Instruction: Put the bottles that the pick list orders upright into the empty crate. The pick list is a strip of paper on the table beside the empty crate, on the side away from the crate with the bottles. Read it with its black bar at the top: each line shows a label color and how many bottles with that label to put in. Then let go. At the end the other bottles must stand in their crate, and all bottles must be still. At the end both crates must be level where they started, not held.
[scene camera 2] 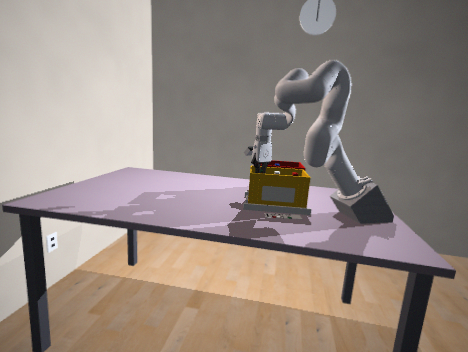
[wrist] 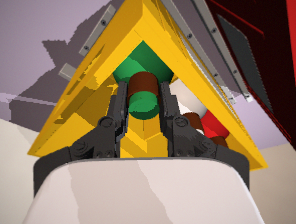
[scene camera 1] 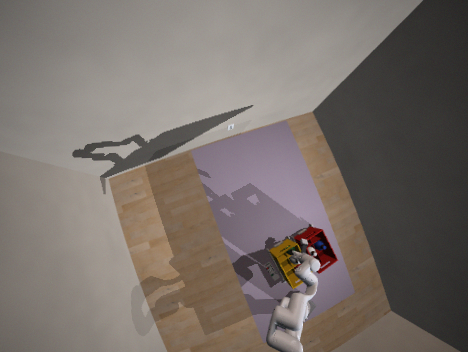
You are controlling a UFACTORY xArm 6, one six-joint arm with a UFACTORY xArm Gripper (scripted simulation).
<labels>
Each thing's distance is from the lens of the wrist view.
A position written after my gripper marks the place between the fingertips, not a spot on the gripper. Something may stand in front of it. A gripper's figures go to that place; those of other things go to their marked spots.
my gripper point(wrist: 143, 92): 0.13 m
yellow crate point(wrist: 122, 35): 0.08 m
</labels>
